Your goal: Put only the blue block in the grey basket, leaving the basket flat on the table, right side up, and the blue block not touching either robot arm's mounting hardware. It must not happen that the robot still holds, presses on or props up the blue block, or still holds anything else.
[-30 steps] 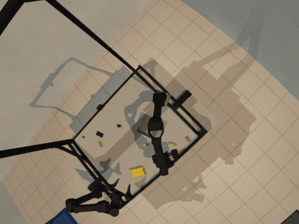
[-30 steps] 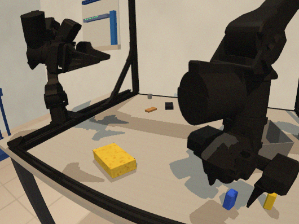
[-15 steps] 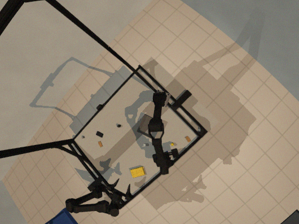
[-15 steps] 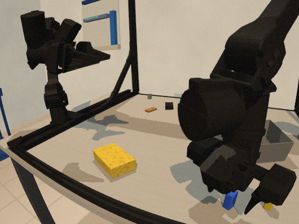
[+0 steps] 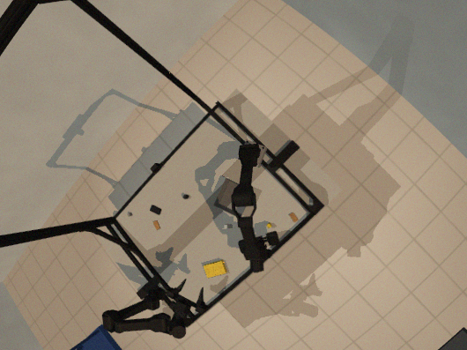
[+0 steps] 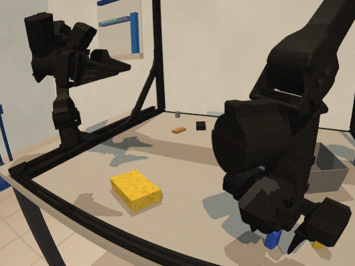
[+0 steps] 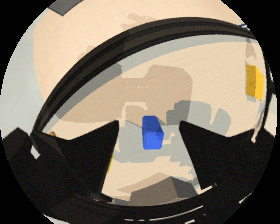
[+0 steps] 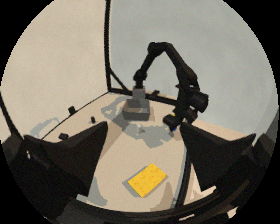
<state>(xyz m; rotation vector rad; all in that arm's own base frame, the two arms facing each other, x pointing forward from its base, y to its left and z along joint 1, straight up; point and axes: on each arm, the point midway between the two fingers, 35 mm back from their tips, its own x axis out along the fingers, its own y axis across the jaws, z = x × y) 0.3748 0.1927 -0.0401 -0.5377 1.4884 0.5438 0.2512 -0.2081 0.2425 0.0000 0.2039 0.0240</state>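
Now: the grey basket 22 cm behind my left hand, 9 cm to the left of it and 3 cm below it. From my left hand the other things lie so: yellow block 8 cm to the left, 3 cm below, 1 cm behind; blue block 3 cm below; white block 18 cm behind, 5 cm to the right, 3 cm below.
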